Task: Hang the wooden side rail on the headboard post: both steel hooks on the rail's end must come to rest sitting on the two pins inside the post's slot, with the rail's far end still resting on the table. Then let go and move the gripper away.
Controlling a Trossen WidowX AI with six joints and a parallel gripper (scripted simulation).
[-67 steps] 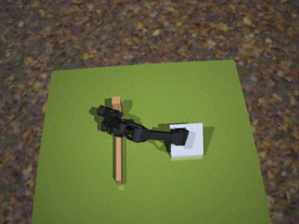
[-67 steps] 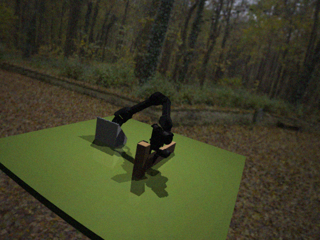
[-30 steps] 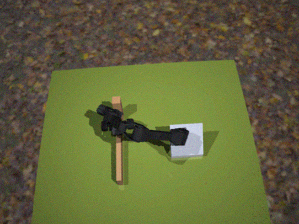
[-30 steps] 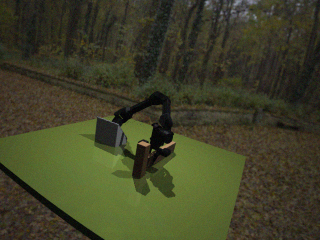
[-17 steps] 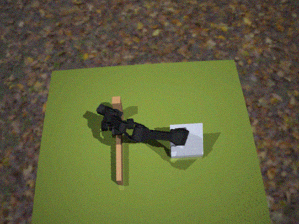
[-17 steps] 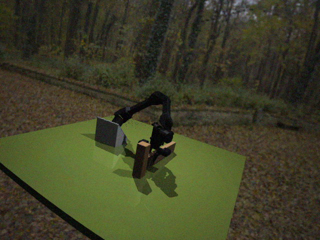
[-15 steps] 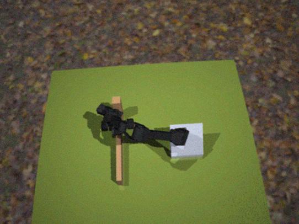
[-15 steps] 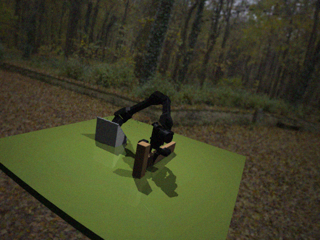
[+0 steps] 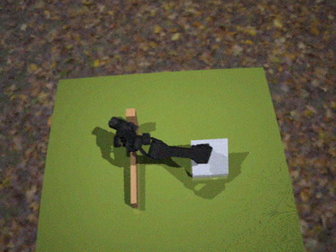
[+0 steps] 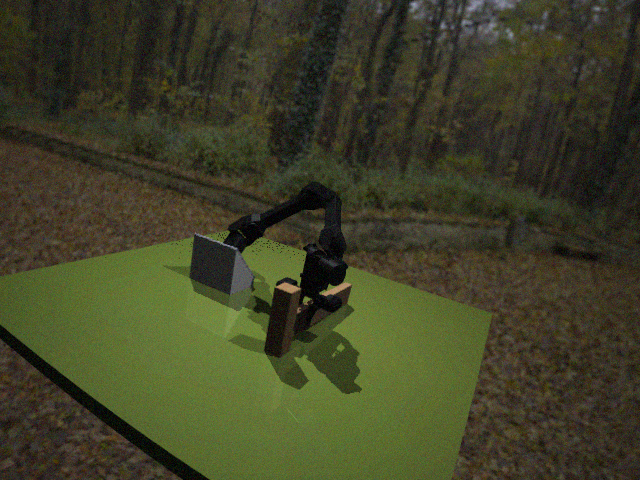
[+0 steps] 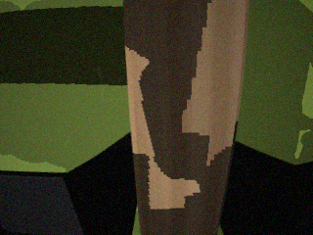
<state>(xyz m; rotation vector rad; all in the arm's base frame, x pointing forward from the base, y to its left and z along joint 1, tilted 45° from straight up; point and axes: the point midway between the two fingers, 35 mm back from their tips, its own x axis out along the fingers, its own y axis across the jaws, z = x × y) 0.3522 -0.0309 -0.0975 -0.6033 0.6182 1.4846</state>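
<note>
The wooden headboard post lies 13 cm to the right of my gripper tip and 5 cm above it.
</note>
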